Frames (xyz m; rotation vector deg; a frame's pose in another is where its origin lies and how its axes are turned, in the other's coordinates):
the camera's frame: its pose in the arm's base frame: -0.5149 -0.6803 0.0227 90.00 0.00 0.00
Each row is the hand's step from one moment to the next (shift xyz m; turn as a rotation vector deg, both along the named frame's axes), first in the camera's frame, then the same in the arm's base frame.
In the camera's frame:
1: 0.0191 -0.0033 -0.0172 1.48 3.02 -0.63
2: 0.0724 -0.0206 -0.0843 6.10 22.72 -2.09
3: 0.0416 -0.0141 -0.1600 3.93 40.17 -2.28
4: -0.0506 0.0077 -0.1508 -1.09 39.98 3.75
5: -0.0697 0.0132 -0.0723 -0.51 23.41 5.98
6: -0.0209 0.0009 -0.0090 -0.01 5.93 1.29
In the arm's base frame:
1: 0.0191 0.0172 -0.0033 1.48 0.63 3.02
2: 0.0724 0.0843 -0.0206 6.10 2.09 22.72
3: 0.0416 0.1600 -0.0141 3.93 2.28 40.17
4: -0.0506 0.1508 0.0077 -1.09 -3.75 39.98
5: -0.0697 0.0723 0.0132 -0.51 -5.98 23.41
6: -0.0209 0.0090 0.0009 -0.01 -1.29 5.93

